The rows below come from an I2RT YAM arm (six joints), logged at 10 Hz.
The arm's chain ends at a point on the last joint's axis. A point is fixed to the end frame.
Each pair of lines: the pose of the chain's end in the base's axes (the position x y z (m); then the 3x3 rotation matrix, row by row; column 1 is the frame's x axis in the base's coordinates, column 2 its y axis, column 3 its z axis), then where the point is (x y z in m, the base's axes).
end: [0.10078, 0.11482, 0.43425], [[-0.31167, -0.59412, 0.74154], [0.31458, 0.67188, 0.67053], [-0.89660, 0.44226, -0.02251]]
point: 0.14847 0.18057 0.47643
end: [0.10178, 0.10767, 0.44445], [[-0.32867, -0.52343, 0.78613], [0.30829, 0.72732, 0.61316], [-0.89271, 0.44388, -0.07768]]
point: 0.15595 0.17103 0.48223
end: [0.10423, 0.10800, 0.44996], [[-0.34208, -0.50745, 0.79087], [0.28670, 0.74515, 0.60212], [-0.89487, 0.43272, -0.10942]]
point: 0.15975 0.17180 0.48494
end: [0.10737, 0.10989, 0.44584], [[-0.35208, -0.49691, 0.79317], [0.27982, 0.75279, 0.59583], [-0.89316, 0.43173, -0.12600]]
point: 0.16376 0.17368 0.47942
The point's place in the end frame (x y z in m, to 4 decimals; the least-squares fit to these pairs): -0.0320 0.0345 0.0785
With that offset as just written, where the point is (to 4 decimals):
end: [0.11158, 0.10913, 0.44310], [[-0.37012, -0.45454, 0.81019], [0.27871, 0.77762, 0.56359], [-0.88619, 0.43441, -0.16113]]
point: 0.1713 0.1713 0.4738
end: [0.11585, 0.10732, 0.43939], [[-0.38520, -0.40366, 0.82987], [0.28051, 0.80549, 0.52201], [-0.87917, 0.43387, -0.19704]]
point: 0.1794 0.1671 0.4670
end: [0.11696, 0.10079, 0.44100], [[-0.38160, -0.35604, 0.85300], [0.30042, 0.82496, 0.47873], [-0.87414, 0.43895, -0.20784]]
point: 0.1838 0.1572 0.4678
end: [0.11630, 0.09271, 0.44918], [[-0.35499, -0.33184, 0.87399], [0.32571, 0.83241, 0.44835], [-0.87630, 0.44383, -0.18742]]
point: 0.1848 0.1462 0.4778
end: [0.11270, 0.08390, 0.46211], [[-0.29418, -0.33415, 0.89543], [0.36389, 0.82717, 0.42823], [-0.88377, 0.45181, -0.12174]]
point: 0.1809 0.1344 0.4964
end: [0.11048, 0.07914, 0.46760], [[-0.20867, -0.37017, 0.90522], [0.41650, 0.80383, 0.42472], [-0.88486, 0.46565, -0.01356]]
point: 0.1754 0.1269 0.5109
